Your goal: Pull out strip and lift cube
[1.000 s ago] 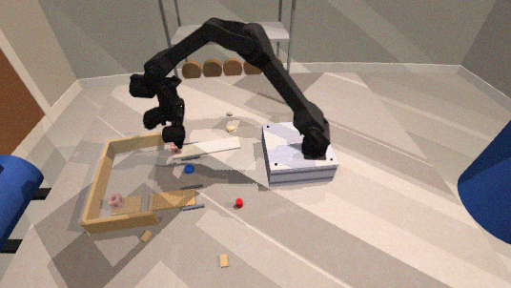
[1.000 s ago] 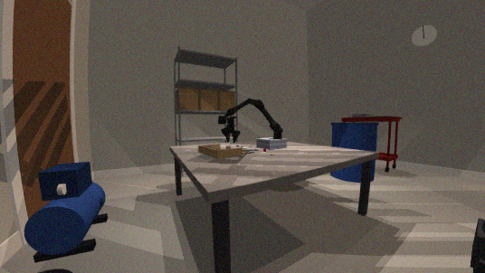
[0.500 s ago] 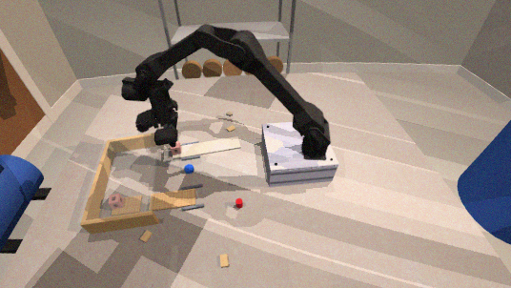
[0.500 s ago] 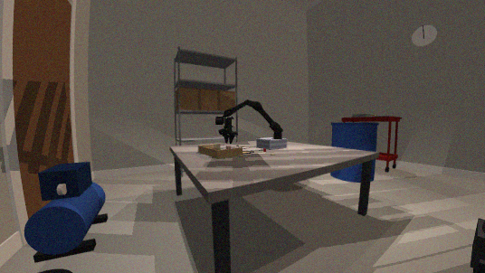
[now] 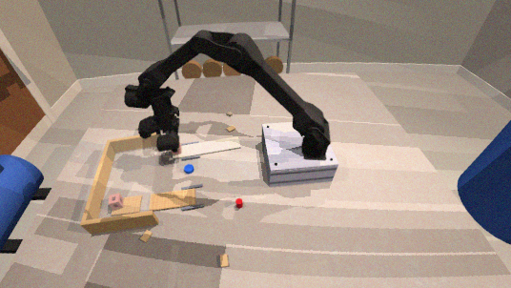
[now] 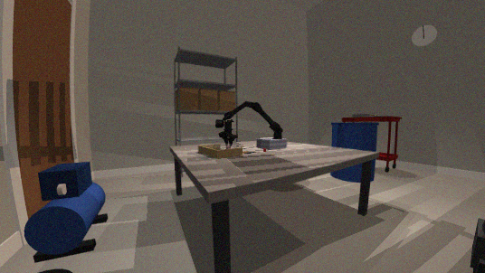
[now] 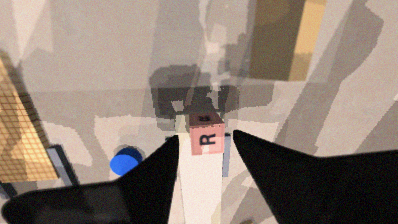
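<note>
Right now my gripper tip is 7 cm past the blue disc, 7 cm to the right of it and 2 cm above it. The rest, counted from my gripper tip: red cylinder 24 cm behind, 19 cm to the left, 2 cm below.
</note>
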